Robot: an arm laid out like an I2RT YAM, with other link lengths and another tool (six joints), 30 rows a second.
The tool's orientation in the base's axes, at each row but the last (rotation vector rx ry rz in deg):
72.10 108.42 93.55
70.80 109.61 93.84
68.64 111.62 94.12
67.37 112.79 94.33
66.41 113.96 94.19
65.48 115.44 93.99
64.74 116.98 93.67
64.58 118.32 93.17
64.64 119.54 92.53
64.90 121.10 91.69
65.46 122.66 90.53
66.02 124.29 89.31
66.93 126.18 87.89
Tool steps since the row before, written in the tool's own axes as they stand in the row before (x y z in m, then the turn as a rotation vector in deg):
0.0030 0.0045 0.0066 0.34 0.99 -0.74
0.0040 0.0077 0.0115 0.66 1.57 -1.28
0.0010 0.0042 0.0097 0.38 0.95 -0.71
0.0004 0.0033 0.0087 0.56 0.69 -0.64
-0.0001 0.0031 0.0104 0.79 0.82 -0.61
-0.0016 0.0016 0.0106 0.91 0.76 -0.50
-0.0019 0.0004 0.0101 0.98 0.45 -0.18
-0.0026 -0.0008 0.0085 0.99 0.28 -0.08
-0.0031 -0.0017 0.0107 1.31 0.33 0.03
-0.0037 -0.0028 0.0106 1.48 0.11 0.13
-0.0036 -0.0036 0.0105 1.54 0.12 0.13
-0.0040 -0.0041 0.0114 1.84 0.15 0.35
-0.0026 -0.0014 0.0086 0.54 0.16 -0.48
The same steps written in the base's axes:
0.0050 0.0062 0.0031 -0.34 -0.24 1.21
0.0091 0.0100 0.0049 -0.69 -0.35 1.98
0.0079 0.0070 0.0014 -0.36 -0.19 1.18
0.0070 0.0061 0.0007 -0.52 -0.01 0.96
0.0083 0.0069 -0.0002 -0.59 0.19 1.13
0.0087 0.0061 -0.0021 -0.62 0.35 1.07
0.0080 0.0056 -0.0032 -0.58 0.60 0.70
0.0068 0.0040 -0.0041 -0.59 0.67 0.52
0.0081 0.0051 -0.0059 -0.71 0.98 0.60
0.0078 0.0045 -0.0072 -0.85 1.15 0.41
0.0071 0.0044 -0.0081 -0.89 1.19 0.43
0.0075 0.0046 -0.0092 -0.95 1.56 0.44
0.0060 0.0039 -0.0056 -0.56 0.07 0.48

